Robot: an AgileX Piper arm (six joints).
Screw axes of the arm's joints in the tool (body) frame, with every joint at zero. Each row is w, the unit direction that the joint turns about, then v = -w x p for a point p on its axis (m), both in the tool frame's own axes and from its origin. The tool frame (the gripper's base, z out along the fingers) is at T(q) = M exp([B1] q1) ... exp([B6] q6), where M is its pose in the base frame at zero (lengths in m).
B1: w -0.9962 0 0.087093 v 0 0.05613 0
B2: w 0 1 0 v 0.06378 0 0.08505
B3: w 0 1 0 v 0.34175 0 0.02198
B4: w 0 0 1 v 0 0 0
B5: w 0 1 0 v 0.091 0 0
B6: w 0 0 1 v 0 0 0
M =
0.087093 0 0.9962 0.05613
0 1 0 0
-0.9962 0 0.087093 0.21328
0 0 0 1
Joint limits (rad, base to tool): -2.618..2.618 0..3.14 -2.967..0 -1.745..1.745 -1.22..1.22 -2.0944..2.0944
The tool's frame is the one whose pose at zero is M.
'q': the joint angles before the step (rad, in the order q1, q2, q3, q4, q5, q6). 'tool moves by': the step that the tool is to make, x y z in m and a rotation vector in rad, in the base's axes. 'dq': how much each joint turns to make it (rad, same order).
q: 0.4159 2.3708 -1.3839 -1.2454 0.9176 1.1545
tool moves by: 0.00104 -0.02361 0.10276 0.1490 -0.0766 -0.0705
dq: -0.0692 -0.2687 0.0000 0.2045 -0.0094 -0.2026
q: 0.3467 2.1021 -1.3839 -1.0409 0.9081 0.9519
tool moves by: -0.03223 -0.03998 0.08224 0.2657 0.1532 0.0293
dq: -0.1385 -0.2644 0.0009 0.5248 0.0362 -0.5552
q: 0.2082 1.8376 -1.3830 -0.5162 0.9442 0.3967
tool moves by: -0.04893 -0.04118 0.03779 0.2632 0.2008 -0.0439
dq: -0.1743 -0.1687 0.0347 0.4043 0.2234 -0.3331
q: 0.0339 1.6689 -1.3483 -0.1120 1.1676 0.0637
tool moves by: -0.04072 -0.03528 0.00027 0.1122 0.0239 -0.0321
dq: -0.1569 -0.1273 0.1477 0.1409 0.0024 -0.1608
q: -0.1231 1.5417 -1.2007 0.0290 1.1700 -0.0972
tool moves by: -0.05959 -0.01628 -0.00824 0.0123 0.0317 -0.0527
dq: -0.1048 -0.1807 0.2159 0.0144 0.0000 -0.0564
